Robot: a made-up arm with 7 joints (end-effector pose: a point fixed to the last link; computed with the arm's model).
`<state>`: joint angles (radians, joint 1 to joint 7).
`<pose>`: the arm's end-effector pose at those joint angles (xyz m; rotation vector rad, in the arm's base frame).
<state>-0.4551 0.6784 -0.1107 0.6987 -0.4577 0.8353 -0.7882</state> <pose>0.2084 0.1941 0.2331 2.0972 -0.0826 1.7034</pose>
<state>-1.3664 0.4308 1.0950 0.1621 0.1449 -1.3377 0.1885</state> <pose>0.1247 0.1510 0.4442 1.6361 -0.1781 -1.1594</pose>
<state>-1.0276 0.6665 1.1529 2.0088 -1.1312 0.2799 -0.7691</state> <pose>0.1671 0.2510 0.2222 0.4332 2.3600 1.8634</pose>
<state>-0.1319 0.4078 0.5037 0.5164 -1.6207 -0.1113 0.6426</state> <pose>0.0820 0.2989 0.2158 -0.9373 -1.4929 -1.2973</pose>
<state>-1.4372 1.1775 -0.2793 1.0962 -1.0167 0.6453 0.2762</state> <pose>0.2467 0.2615 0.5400 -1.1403 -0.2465 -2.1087</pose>
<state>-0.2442 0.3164 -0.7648 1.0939 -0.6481 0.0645 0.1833</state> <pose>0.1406 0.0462 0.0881 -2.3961 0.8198 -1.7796</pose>
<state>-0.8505 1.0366 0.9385 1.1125 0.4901 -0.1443 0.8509</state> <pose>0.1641 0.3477 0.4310 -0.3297 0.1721 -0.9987</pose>
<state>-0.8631 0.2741 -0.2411 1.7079 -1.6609 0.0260 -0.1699</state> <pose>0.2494 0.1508 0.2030 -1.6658 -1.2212 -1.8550</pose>
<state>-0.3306 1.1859 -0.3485 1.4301 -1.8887 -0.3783 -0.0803</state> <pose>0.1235 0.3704 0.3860 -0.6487 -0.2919 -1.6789</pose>
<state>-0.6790 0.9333 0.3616 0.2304 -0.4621 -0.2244 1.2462</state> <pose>0.1835 0.2391 0.4875 0.2102 -0.4471 -1.5335</pose>
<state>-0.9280 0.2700 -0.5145 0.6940 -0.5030 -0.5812 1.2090</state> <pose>0.2979 -0.0087 0.3618 -0.3991 -0.3398 -2.2624</pose>
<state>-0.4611 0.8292 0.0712 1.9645 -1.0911 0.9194 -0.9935</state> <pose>0.0722 0.2971 0.2314 -1.8089 -1.8694 -1.4879</pose>
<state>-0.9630 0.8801 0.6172 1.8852 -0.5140 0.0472 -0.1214</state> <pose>0.1832 0.3185 0.3126 -1.4565 -0.7943 -1.8202</pose>
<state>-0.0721 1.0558 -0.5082 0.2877 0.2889 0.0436 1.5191</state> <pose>0.1618 0.1866 0.2099 0.0734 1.3793 -1.3998</pose>
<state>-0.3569 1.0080 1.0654 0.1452 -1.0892 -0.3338 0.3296</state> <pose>0.0098 0.3079 0.4956 0.6843 -0.5689 -2.0117</pose>
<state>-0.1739 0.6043 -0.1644 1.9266 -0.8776 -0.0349 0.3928</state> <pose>0.0337 0.2860 0.1506 -1.8217 0.1968 -0.4590</pose>
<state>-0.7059 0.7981 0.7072 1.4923 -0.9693 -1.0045 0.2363</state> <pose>0.1024 0.3410 0.3530 -0.0322 -0.6528 -1.3762</pose>
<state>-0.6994 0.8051 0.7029 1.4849 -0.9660 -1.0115 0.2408</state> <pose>0.1014 0.3415 0.3559 -0.0176 -0.6368 -1.3764</pose>
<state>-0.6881 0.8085 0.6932 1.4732 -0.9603 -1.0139 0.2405</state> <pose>0.1016 0.3413 0.3579 -0.0117 -0.6124 -1.3884</pose>
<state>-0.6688 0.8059 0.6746 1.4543 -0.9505 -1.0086 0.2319</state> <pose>0.1035 0.3401 0.3582 -0.0210 -0.5737 -1.4200</pose>
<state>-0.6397 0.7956 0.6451 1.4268 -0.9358 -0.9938 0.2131</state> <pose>0.1077 0.3375 0.3560 -0.0507 -0.5180 -1.4750</pose>
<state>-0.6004 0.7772 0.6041 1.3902 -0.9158 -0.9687 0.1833</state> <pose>0.1141 0.3331 0.3504 -0.1047 -0.4454 -1.5539</pose>
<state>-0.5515 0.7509 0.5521 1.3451 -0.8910 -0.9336 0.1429</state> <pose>0.1220 0.3264 0.3408 -0.1858 -0.3590 -1.6537</pose>
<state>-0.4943 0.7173 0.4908 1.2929 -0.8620 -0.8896 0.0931</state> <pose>0.1303 0.3171 0.3267 -0.2950 -0.2639 -1.7691</pose>
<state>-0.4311 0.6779 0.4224 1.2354 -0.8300 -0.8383 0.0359</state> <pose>0.1377 0.3050 0.3082 -0.4307 -0.1673 -1.8935</pose>
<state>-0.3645 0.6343 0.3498 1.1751 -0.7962 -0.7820 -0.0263</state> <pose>0.1427 0.2900 0.2863 -0.5887 -0.0766 -2.0200</pose>
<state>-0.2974 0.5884 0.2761 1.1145 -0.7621 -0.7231 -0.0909</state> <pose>0.1445 0.2726 0.2624 -0.7620 0.0009 -2.1420</pose>
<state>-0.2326 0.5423 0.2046 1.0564 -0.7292 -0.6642 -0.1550</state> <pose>0.1427 0.2537 0.2385 -0.9416 0.0601 -2.2539</pose>
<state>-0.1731 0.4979 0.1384 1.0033 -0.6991 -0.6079 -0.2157</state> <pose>0.1381 0.2344 0.2165 -1.1170 0.0981 -2.3518</pose>
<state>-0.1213 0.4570 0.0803 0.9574 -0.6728 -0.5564 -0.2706</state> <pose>0.1316 0.2159 0.1976 -1.2784 0.1157 -2.4333</pose>
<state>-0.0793 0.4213 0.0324 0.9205 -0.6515 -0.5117 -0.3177</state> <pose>0.1248 0.1995 0.1826 -1.4172 0.1163 -2.4977</pose>
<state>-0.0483 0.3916 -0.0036 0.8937 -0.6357 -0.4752 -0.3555</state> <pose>0.1188 0.1862 0.1715 -1.5274 0.1048 -2.5449</pose>
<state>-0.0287 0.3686 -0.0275 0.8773 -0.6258 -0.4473 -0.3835</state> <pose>0.1144 0.1764 0.1639 -1.6070 0.0865 -2.5763</pose>
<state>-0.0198 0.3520 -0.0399 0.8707 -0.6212 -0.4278 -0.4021</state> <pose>0.1120 0.1702 0.1592 -1.6570 0.0657 -2.5939</pose>
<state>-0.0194 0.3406 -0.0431 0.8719 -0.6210 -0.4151 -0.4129</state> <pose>0.1113 0.1669 0.1566 -1.6834 0.0445 -2.6006</pose>
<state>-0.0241 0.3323 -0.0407 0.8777 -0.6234 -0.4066 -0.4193</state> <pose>0.1117 0.1655 0.1552 -1.6953 0.0235 -2.6015</pose>
